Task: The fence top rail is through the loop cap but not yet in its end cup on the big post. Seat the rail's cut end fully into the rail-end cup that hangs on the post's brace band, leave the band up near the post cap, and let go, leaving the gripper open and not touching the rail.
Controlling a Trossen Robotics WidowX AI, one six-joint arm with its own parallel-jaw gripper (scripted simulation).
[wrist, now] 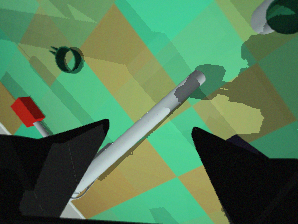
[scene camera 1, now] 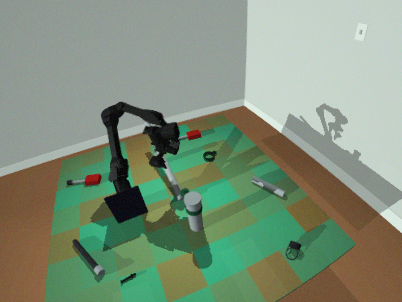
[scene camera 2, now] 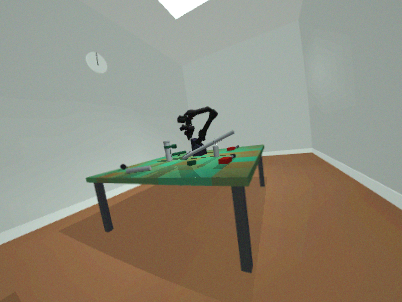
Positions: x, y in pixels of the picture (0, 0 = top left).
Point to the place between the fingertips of my gripper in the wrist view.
151, 126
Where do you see a grey top rail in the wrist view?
121, 145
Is my gripper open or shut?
Open.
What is my gripper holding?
Nothing.
